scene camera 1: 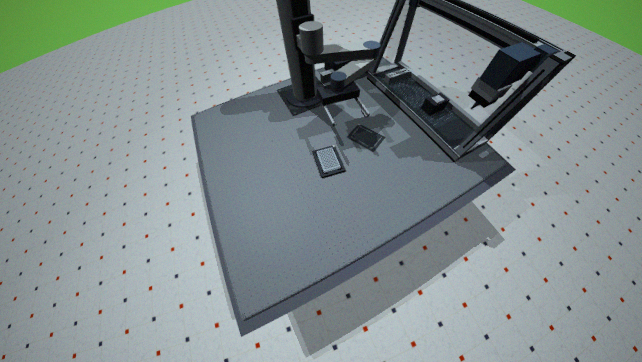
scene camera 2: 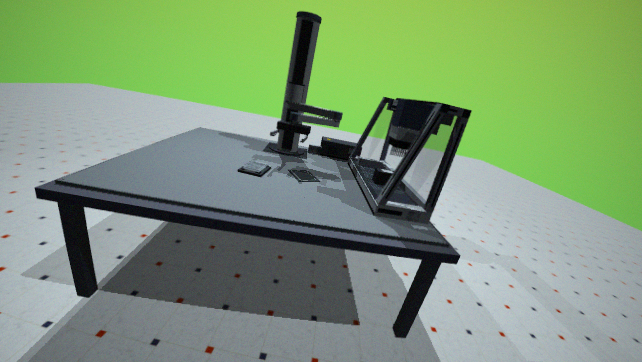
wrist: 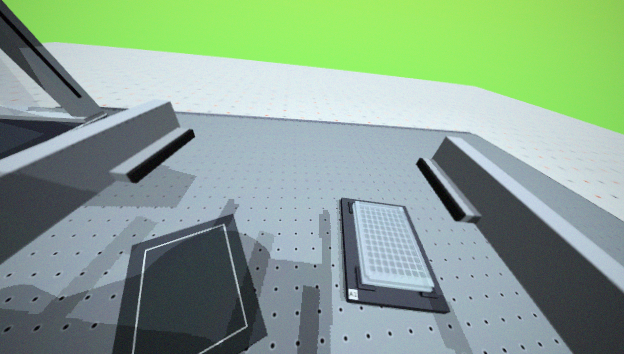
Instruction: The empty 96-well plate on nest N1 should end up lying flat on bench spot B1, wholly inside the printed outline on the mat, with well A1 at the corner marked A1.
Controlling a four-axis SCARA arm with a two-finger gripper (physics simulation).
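Pixels of known places: gripper, between the fingertips: (scene camera 1: 351, 119) (scene camera 2: 286, 137) (wrist: 308, 134); arm's base, origin of its link: (scene camera 1: 305, 96) (scene camera 2: 286, 151).
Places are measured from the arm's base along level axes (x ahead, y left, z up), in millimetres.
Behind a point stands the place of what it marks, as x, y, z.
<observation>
The clear 96-well plate (scene camera 1: 329, 159) @[544, -115, 35] (scene camera 2: 255, 167) @[576, -112, 38] (wrist: 392, 245) @[528, -124, 33] lies flat in the dark nest N1 (wrist: 395, 299) @[465, -102, 25], whose A1 label shows at its near left corner in the wrist view. The dark mat of spot B1 (scene camera 1: 366, 137) @[500, 138, 14] (scene camera 2: 304, 175) @[496, 142, 15] (wrist: 190, 290) @[490, 134, 15] lies beside the nest, turned at an angle to it. Its white printed outline (wrist: 185, 237) @[558, 168, 15] is bare in the part that shows; the mat's near end is cut off in the wrist view. My gripper (scene camera 1: 350, 119) @[509, 15, 206] (scene camera 2: 288, 137) @[509, 15, 206] (wrist: 308, 134) @[509, 15, 206] is wide open and empty, above the table on the column side of nest and mat.
The arm's column (scene camera 1: 297, 55) @[64, -38, 308] (scene camera 2: 300, 65) @[77, 2, 590] stands behind the gripper. A framed pipetting machine (scene camera 1: 412, 116) @[509, 450, 37] (scene camera 2: 411, 156) @[851, 528, 294] (wrist: 55, 65) @[840, 480, 160] stands beyond the mat, with a dark block (scene camera 1: 435, 102) @[547, 538, 133] (scene camera 2: 383, 176) @[565, 548, 110] on its deck. A low dark box (scene camera 2: 340, 147) @[-35, 387, 100] sits beside the column.
</observation>
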